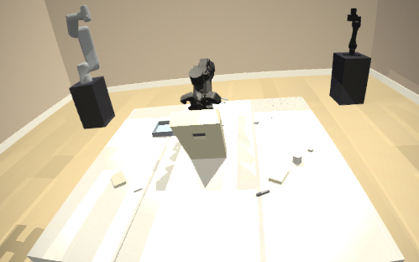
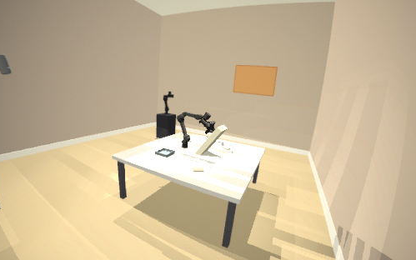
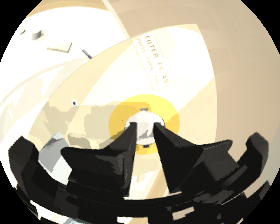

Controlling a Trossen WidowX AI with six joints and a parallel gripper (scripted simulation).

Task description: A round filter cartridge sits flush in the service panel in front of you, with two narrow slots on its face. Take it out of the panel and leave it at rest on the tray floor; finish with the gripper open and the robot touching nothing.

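Right now my gripper tip is 1 cm short of the round filter cartridge and 1 cm above it. Also, from my gripper tip: beige service panel 4 cm behind, 8 cm below; blue-grey tray 44 cm behind, 28 cm to the right, 24 cm below.
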